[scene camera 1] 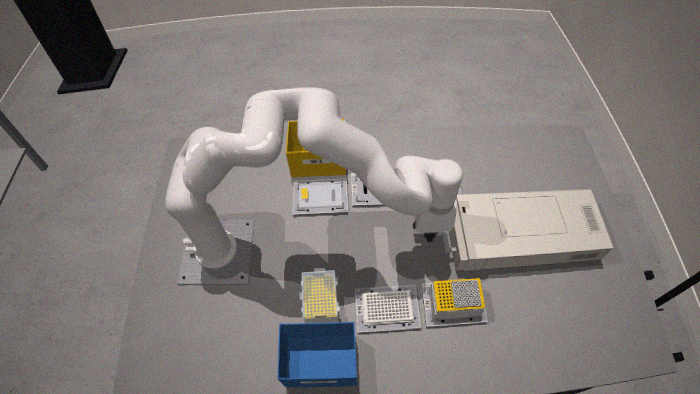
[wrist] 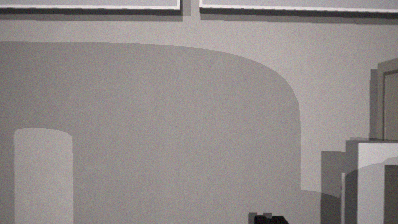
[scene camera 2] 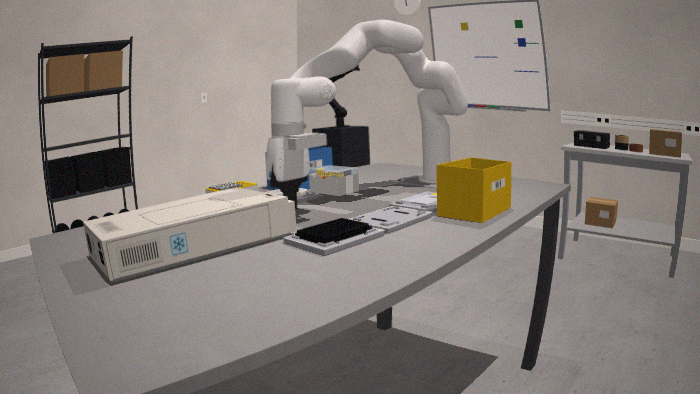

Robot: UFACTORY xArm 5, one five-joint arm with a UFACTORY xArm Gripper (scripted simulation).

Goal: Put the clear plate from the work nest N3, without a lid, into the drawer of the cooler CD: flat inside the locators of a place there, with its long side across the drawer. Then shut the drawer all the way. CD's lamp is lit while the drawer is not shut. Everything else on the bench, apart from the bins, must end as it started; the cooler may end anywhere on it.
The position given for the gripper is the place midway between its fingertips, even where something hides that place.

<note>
In view: the gripper (scene camera 2: 290, 209), a black plate (scene camera 2: 336, 230), a white plate (scene camera 1: 396, 299), a yellow bin (scene camera 2: 464, 193) and a blue bin (scene camera 1: 312, 350).
The yellow bin shows as well in scene camera 1 (scene camera 1: 301, 164). The wrist view does not show the black plate: it is out of frame. The wrist view does not show the white plate: it is out of frame.
</note>
